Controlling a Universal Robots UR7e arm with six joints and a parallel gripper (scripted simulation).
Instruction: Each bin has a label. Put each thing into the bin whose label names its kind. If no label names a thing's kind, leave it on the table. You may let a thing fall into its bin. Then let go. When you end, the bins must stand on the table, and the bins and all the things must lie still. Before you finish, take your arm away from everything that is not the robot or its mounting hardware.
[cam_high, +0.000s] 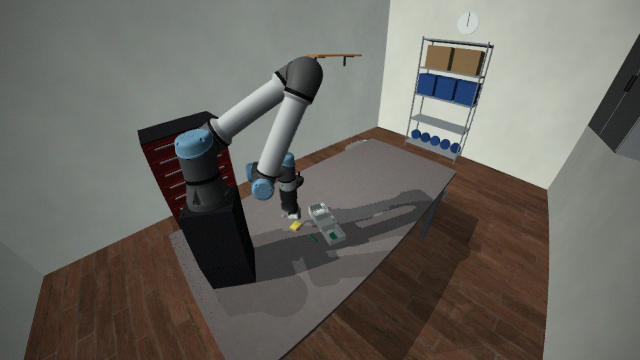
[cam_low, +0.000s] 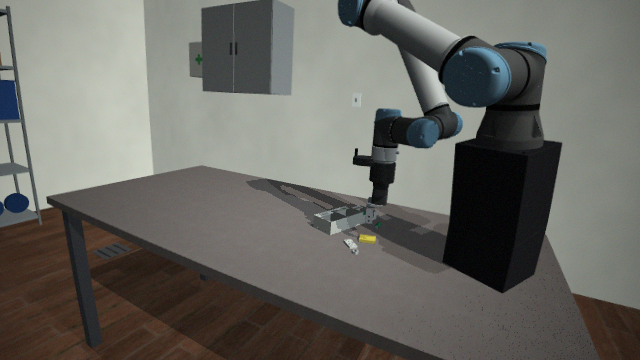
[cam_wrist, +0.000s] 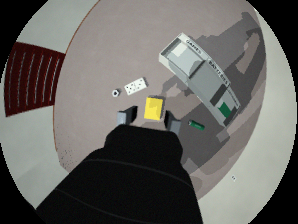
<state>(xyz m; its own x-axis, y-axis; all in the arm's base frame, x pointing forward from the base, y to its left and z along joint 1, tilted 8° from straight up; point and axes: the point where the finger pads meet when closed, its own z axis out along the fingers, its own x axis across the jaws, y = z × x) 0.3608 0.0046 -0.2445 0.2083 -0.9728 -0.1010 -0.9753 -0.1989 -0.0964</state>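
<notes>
Right now my hand is 8 cm above the yellow block. Also, from my hand: slim green thing (13 cm to the right, 8 cm below).
</notes>
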